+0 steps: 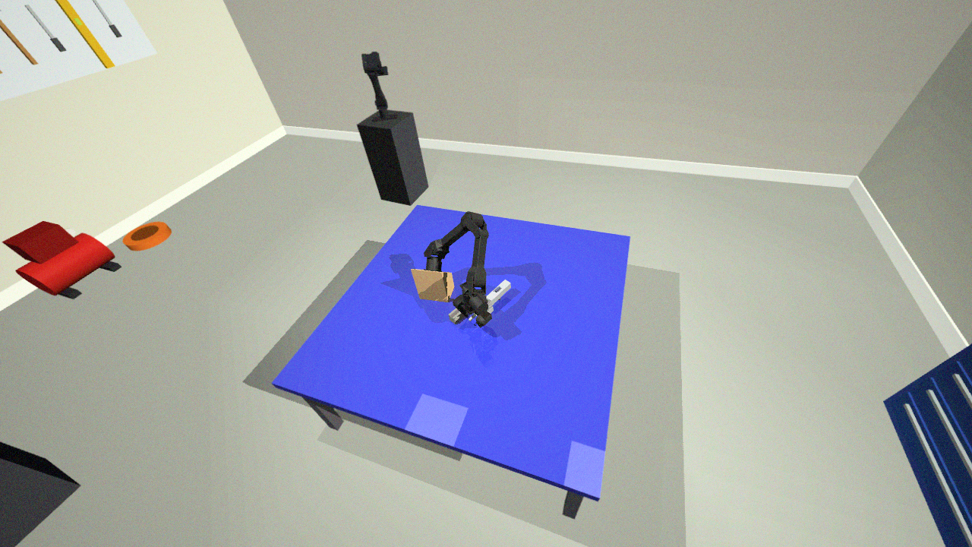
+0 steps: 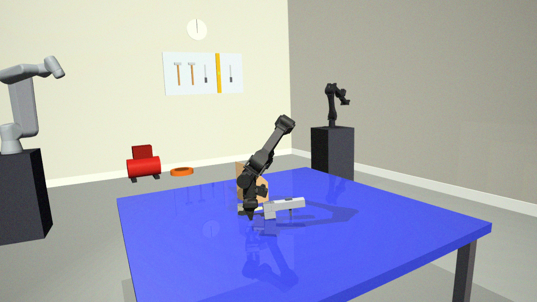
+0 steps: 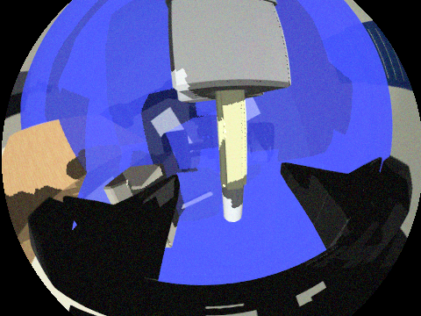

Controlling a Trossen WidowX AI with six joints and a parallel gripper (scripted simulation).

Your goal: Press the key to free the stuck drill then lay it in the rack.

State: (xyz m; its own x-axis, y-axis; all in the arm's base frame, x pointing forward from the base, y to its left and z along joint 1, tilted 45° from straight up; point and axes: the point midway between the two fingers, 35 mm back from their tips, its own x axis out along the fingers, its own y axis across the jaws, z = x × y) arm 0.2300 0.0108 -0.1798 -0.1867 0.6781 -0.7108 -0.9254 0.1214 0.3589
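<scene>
My gripper tip is 10 mm short of the drill, 40 mm to the right of it and 30 mm below it. The rest, counted from my gripper tip: small dark key: 50 mm ahead, 160 mm to the left, 40 mm above; grey housing: 40 mm ahead, 140 mm to the left, 30 mm above.
</scene>
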